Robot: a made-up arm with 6 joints.
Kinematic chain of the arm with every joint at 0, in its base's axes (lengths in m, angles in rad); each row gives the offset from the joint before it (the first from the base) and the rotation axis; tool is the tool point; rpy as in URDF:
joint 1: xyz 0 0 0.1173 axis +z
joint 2: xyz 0 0 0 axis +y
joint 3: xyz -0.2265 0 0.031 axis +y
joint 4: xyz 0.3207 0 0.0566 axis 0.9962 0 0.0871
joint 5: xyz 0 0 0 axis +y
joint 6: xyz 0.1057 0 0.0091 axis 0.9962 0 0.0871
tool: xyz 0 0 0 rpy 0 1.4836 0
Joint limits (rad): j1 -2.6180..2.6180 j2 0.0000..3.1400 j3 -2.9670..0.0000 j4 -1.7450..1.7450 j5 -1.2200..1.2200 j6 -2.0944..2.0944
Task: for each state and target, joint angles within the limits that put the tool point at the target. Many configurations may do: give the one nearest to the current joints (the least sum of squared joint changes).
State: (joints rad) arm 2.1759 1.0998 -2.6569 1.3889 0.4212 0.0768
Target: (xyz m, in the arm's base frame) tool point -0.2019 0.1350 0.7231
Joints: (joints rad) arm 2.4350 1.6672 -2.6377 1.4118 0.2732 0.0768
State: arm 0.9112 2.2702 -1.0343 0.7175 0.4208 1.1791
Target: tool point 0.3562 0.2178 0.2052
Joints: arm 0.4761 1.5285 -1.1231 0.6791 0.4710 1.1791
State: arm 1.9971 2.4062 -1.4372 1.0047 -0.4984 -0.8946
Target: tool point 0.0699 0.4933 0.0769
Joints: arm 1.5411 2.1140 -1.3266 1.0566 -0.6418 -0.8946
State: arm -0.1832 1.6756 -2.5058 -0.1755 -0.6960 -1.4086
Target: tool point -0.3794 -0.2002 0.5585
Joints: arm 0.4916 0.8906 -2.9670 -0.0283 -1.0509 -1.4086
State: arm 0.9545 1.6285 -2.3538 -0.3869 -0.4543 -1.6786
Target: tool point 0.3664 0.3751 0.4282
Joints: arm 0.7682 1.9421 -1.9642 -0.3894 -0.3868 -1.6786
